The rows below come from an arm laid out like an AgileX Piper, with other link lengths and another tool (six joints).
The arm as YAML. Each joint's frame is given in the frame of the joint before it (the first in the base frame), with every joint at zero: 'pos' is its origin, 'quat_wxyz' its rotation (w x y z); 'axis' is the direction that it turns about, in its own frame. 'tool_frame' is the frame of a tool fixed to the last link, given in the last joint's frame.
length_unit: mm
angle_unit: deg
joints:
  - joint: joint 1
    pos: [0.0, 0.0, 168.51]
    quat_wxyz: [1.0, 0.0, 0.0, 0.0]
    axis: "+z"
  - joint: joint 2
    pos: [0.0, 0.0, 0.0]
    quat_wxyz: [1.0, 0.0, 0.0, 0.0]
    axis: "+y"
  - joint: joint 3
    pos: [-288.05, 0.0, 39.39]
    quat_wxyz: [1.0, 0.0, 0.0, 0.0]
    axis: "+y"
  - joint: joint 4
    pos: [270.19, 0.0, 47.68]
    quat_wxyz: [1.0, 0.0, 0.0, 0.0]
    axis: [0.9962, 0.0, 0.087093]
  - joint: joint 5
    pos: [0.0, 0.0, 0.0]
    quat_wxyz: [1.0, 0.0, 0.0, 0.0]
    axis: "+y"
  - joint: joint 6
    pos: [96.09, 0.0, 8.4]
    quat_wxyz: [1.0, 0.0, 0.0, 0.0]
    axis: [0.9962, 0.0, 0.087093]
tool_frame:
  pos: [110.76, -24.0, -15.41]
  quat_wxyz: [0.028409, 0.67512, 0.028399, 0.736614]
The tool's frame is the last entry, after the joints.
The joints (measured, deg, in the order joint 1, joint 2, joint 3, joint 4, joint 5, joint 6), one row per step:
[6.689 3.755 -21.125 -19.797 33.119 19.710]
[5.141 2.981 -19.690 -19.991 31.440 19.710]
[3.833 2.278 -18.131 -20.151 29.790 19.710]
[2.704 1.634 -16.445 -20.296 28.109 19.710]
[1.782 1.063 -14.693 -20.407 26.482 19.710]
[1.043 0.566 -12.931 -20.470 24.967 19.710]
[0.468 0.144 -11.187 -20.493 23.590 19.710]
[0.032 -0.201 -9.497 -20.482 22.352 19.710]
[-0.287 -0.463 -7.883 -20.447 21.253 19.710]
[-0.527 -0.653 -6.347 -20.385 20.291 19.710]
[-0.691 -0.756 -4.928 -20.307 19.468 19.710]
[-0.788 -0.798 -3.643 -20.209 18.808 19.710]
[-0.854 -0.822 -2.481 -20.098 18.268 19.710]
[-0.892 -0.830 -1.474 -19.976 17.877 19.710]
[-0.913 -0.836 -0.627 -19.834 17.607 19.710]
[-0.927 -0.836 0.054 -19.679 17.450 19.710]
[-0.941 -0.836 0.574 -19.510 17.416 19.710]
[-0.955 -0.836 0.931 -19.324 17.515 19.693]
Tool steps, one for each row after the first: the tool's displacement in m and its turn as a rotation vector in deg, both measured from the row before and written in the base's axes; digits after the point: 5 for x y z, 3 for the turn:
[0.00073 -0.00287 -0.00319 -0.297 -0.954 -1.091]
[0.00112 -0.00216 -0.00448 -0.299 -0.719 -0.838]
[0.00151 -0.00160 -0.00558 -0.307 -0.554 -0.634]
[0.00178 -0.00103 -0.00656 -0.277 -0.356 -0.424]
[0.00189 -0.00056 -0.00733 -0.219 -0.160 -0.255]
[0.00190 -0.00019 -0.00796 -0.161 0.030 -0.120]
[0.00184 0.00011 -0.00831 -0.105 0.185 -0.015]
[0.00172 0.00032 -0.00849 -0.058 0.322 0.062]
[0.00154 0.00044 -0.00861 -0.010 0.445 0.101]
[0.00134 0.00053 -0.00845 0.026 0.544 0.132]
[0.00107 0.00057 -0.00814 0.065 0.623 0.145]
[0.00080 0.00055 -0.00763 0.090 0.630 0.135]
[0.00052 0.00049 -0.00694 0.112 0.630 0.111]
[0.00029 0.00043 -0.00607 0.139 0.585 0.087]
[0.00011 0.00035 -0.00512 0.157 0.531 0.055]
[-0.00007 0.00024 -0.00422 0.175 0.485 0.014]
[-0.00023 0.00011 -0.00334 0.179 0.449 -0.027]

